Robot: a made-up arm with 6 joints. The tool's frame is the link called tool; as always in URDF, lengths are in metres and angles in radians. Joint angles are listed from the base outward. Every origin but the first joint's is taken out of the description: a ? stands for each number. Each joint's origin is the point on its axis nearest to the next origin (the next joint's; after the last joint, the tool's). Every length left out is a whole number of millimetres.
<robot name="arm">
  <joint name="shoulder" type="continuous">
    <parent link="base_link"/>
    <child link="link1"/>
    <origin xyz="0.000 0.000 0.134" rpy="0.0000 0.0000 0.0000"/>
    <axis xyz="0 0 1"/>
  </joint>
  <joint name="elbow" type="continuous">
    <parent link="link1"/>
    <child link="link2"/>
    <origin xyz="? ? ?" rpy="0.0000 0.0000 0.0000"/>
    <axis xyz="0 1 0"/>
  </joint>
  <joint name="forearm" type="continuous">
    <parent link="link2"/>
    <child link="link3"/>
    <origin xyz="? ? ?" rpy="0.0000 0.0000 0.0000"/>
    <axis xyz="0 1 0"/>
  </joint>
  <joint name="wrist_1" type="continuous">
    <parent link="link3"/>
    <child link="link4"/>
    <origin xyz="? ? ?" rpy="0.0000 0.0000 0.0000"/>
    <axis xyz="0 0 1"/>
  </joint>
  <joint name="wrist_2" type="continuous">
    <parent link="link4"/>
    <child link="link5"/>
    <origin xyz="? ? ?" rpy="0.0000 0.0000 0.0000"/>
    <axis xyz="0 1 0"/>
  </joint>
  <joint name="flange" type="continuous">
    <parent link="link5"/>
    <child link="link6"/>
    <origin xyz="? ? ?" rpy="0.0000 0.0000 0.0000"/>
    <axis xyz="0 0 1"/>
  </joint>
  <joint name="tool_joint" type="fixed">
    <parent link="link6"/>
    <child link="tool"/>
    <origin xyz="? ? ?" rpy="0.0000 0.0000 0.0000"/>
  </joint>
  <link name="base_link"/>
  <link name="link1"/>
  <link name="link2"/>
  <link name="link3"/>
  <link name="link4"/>
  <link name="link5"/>
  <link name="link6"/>
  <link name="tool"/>
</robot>
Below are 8 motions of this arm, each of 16 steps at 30 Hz.
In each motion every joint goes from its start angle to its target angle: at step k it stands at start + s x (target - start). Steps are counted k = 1, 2, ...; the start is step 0. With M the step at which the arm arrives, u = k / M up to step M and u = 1 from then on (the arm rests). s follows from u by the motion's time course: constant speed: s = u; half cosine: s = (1 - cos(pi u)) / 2; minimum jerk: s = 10 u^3 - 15 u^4 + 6 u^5.
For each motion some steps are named. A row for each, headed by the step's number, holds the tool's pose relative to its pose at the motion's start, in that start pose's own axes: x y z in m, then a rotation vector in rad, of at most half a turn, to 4 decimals.
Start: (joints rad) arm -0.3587 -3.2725 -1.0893 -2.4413 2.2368 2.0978
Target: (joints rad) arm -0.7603 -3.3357 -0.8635 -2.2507 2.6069 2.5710
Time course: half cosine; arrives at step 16
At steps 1, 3, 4, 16:
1: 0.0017 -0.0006 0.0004 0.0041 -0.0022 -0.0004
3: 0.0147 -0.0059 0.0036 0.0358 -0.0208 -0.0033
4: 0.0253 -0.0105 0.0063 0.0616 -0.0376 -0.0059
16: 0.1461 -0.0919 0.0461 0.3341 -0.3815 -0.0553

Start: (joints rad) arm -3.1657 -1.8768 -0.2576 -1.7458 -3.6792 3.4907
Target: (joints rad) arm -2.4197 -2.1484 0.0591 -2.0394 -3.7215 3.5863
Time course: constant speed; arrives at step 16
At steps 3, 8, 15, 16:
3: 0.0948 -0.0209 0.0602 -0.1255 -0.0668 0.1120
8: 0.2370 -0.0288 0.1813 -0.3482 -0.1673 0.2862
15: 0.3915 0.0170 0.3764 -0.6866 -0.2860 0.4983
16: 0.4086 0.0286 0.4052 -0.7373 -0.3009 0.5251

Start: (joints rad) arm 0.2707 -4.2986 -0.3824 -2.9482 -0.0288 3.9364
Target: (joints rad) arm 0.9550 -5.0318 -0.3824 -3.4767 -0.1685 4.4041
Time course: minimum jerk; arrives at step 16
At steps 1, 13, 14, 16:
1: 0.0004 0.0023 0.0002 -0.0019 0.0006 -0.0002
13: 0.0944 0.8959 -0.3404 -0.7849 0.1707 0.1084
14: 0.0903 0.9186 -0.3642 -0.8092 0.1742 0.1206
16: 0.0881 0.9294 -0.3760 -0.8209 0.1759 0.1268

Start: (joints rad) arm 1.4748 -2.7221 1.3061 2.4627 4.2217 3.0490
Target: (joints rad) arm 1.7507 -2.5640 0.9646 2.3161 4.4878 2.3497
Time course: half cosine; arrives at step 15
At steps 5, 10, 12, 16:
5: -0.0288 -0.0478 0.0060 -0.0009 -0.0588 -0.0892
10: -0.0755 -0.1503 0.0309 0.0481 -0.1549 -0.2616
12: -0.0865 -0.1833 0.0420 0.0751 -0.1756 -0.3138
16: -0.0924 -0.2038 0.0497 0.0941 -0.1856 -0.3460

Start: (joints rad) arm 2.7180 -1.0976 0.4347 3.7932 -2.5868 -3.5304
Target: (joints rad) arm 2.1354 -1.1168 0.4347 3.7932 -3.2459 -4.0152
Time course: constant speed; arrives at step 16
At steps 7, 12, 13, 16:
7: -0.0956 0.0897 0.0765 -0.0020 0.4260 -0.0766
12: -0.1651 0.1423 0.1433 -0.0742 0.7115 -0.0852
13: -0.1792 0.1515 0.1579 -0.0953 0.7653 -0.0817
16: -0.2214 0.1765 0.2044 -0.1713 0.9174 -0.0605

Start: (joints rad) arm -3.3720 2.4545 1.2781 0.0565 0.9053 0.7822
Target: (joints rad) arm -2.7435 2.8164 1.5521 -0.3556 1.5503 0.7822
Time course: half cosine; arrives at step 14
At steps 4, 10, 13, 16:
4: 0.0137 -0.0473 0.0694 0.2990 0.0405 -0.0369
10: 0.0149 -0.2697 0.1789 1.2855 0.2036 0.0478
13: 0.0101 -0.3344 0.1764 1.5520 0.2621 0.1286
16: 0.0098 -0.3389 0.1757 1.5707 0.2666 0.1353

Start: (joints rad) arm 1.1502 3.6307 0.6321 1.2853 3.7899 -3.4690
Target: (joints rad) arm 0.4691 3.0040 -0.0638 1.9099 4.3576 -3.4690
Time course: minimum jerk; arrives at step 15
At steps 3, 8, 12, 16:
3: 0.0244 -0.0382 0.0054 -0.0790 -0.0757 0.0082
8: 0.1962 -0.3171 0.1863 -0.7819 -0.7723 0.1292
12: 0.2226 -0.4282 0.4407 -1.3519 -1.2539 0.3263
16: 0.2162 -0.4351 0.4840 -1.4435 -1.3159 0.3685

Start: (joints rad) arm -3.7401 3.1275 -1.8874 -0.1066 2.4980 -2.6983
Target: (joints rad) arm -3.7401 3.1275 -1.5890 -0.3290 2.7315 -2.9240
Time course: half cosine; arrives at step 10
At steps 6, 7, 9, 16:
6: 0.0229 -0.0100 0.0515 -0.2249 -0.2826 -0.0421
7: 0.0265 -0.0121 0.0622 -0.2681 -0.3459 -0.0500
9: 0.0307 -0.0149 0.0760 -0.3219 -0.4297 -0.0592
16: 0.0312 -0.0153 0.0779 -0.3289 -0.4411 -0.0604

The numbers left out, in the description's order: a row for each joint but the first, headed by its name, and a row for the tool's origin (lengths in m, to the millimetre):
elbow: 0.000 0.035 0.000
forearm: 0.000 0.000 0.528
wrist_1: 0.000 0.000 0.450
wrist_2: 0.000 0.000 0.000
flange: 0.000 0.000 0.115
tool: 0.000 0.000 0.000

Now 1 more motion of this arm.
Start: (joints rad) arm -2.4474 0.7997 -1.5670 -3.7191 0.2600 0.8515
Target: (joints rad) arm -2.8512 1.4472 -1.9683 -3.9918 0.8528 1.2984
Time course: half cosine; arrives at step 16
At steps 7, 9, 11, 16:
7: -0.0009 -0.0263 -0.1520 0.3080 -0.0488 0.0162
9: 0.0127 -0.0311 -0.2252 0.4611 -0.1029 0.0357
11: 0.0330 -0.0319 -0.2907 0.6012 -0.1715 0.0597
16: 0.0677 -0.0294 -0.3669 0.7684 -0.2812 0.0963

